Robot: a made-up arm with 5 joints.
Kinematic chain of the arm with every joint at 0, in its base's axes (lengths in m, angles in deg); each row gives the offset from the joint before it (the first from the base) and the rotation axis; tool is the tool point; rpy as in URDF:
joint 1: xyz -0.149 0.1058 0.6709 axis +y
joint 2: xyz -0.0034 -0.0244 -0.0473 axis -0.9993 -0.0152 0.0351
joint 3: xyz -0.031 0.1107 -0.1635 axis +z
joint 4: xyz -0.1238 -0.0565 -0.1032 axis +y
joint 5: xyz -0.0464 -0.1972 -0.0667 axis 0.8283 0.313 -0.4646
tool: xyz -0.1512 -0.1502 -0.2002 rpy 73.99 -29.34 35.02
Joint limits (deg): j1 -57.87..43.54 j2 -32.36..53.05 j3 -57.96..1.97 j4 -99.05..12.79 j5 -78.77..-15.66
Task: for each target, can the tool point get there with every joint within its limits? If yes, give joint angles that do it. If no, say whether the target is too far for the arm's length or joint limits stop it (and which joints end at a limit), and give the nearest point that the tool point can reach.
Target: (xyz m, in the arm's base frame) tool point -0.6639 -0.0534 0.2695
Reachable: yes | joints 28.13 -24.23 -24.87 -63.50 -33.83
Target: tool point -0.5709 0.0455 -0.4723
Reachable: no: too far | nearest point -0.4278 0.0581 -0.0847 | short by 0.413 m
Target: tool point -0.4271 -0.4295 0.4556
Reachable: yes | joints -13.87 34.41 -19.41 -25.85 -59.08
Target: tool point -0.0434 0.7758 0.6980
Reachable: no: joint limits stop it (at a limit: joint 1, joint 2, joint 3, joint 4, joint 5) | nearest point -0.1699 0.4620 -0.0251 | short by 0.798 m
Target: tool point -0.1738 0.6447 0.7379
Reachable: no: joint limits stop it (at a limit: joint 1, joint 2, joint 3, joint 4, joint 5) | nearest point -0.8271 0.4620 0.8291 | short by 0.684 m
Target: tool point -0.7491 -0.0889 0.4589
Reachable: yes | joints 27.15 -9.23 -49.70 -77.38 -42.56
